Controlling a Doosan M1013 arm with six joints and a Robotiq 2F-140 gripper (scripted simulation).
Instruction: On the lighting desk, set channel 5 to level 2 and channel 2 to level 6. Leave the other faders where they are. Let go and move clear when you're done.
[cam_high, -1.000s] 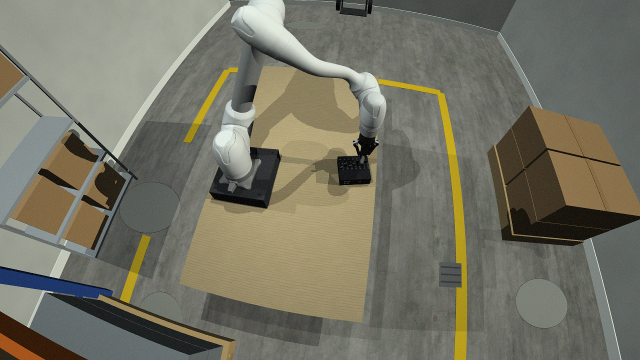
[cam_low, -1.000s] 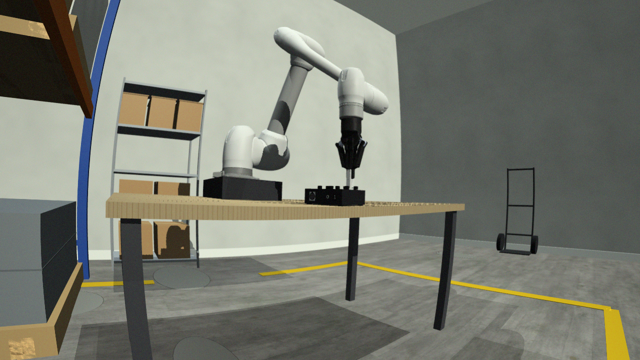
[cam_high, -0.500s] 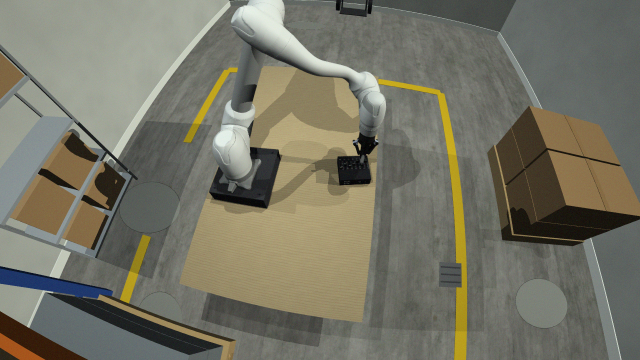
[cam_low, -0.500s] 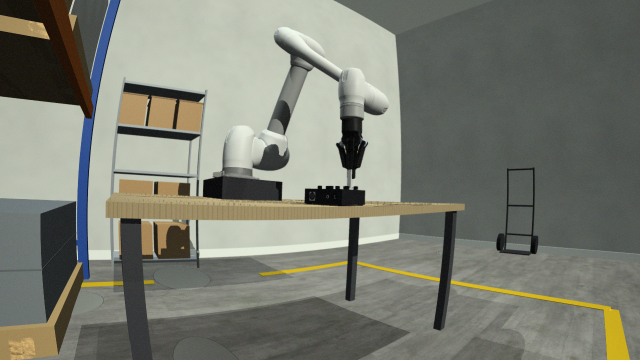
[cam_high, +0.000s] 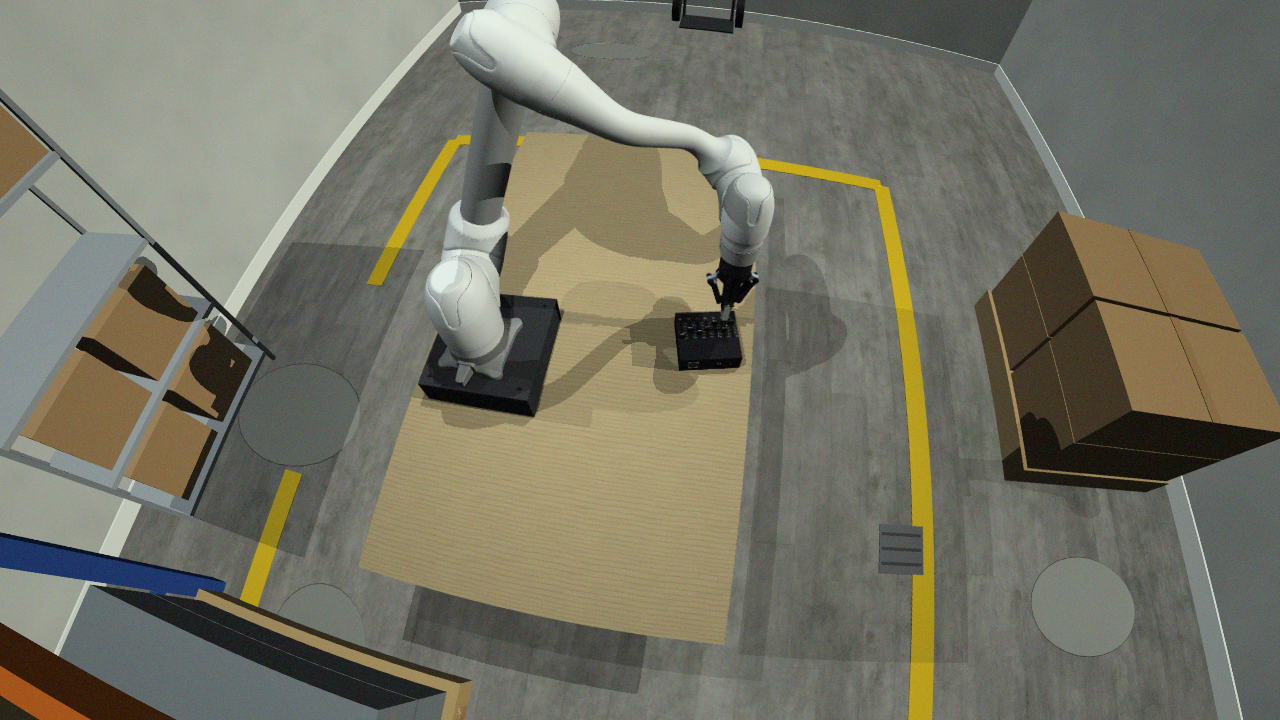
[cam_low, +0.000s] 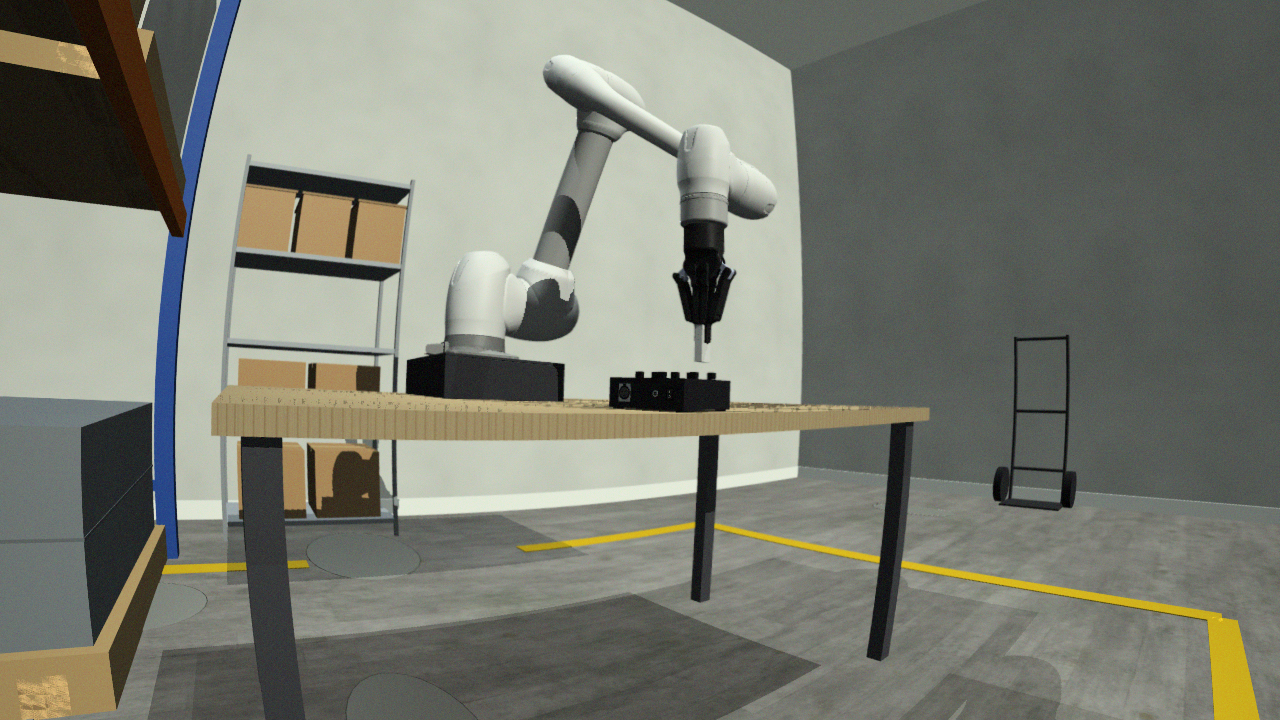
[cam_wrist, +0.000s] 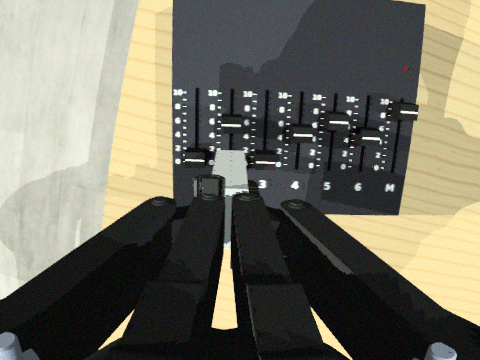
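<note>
The fader 3 cap is 50 mm below my hand, 20 mm behind it and 10 mm to the right of it. From my hand the other things lie so: fader 1 cap: 50 mm below, 20 mm ahead; channel 2 fader cap: 50 mm below, 20 mm to the right, 10 mm ahead; fader 4 cap: 50 mm below, 40 mm behind, 30 mm to the right.
</note>
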